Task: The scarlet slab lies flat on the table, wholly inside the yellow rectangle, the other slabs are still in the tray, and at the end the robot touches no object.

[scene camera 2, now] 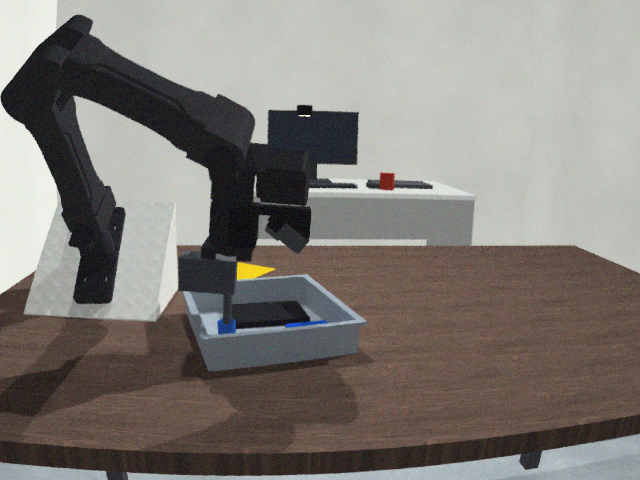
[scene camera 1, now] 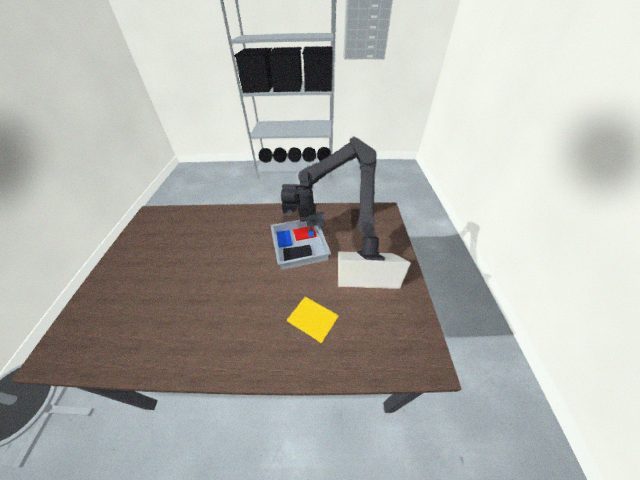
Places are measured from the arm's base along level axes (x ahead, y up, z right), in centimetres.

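Pixels of known places: hand, its tool point: [scene camera 1: 311, 235]; arm's base, origin of its link: [scene camera 2: 101, 254] [scene camera 1: 369, 256].
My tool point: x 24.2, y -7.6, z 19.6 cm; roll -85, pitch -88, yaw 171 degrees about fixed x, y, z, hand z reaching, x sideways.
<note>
For each thing: its top centre in the pictures, then the offset to it from my tool point. "pt": a spot on its surface instead.
- scarlet slab, centre of its top: [scene camera 1: 304, 232] dy +0.2, dx +3.1, dz +1.5 cm
- grey tray, centre of its top: [scene camera 2: 263, 301] [scene camera 1: 298, 238] dy +3.9, dx +5.2, dz -6.0 cm
- blue slab, centre of its top: [scene camera 2: 314, 333] [scene camera 1: 284, 237] dy +0.3, dx +12.7, dz -2.1 cm
- black slab, centre of its top: [scene camera 2: 265, 311] [scene camera 1: 297, 253] dy +0.2, dx +5.6, dz -11.9 cm
- yellow rectangle, a spot on its surface: [scene camera 2: 253, 269] pt dy -1.0, dx +2.8, dz -41.9 cm
The scarlet slab [scene camera 1: 299, 235] lies flat in the grey tray [scene camera 1: 305, 262] [scene camera 2: 284, 351], on the side far from the yellow rectangle. In scene camera 2 the tray's near wall hides it. My suction gripper [scene camera 1: 310, 233] [scene camera 2: 226, 326] has its blue cup down inside the tray, on the scarlet slab's right part as scene camera 1 shows it, and is shut on it. The cup's lower edge is hidden in scene camera 2. The blue slab [scene camera 1: 283, 238] [scene camera 2: 306, 324] and the black slab [scene camera 1: 297, 252] [scene camera 2: 273, 312] lie in the tray. The yellow rectangle [scene camera 1: 312, 319] [scene camera 2: 253, 269] is on the table.
The arm stands on a white slanted block [scene camera 1: 369, 271] [scene camera 2: 165, 279] beside the tray. The tray's raised walls surround the cup and the slabs. A white desk [scene camera 2: 392, 217] with a monitor [scene camera 2: 330, 136] and a red cup [scene camera 2: 386, 180] stands beyond the table.
</note>
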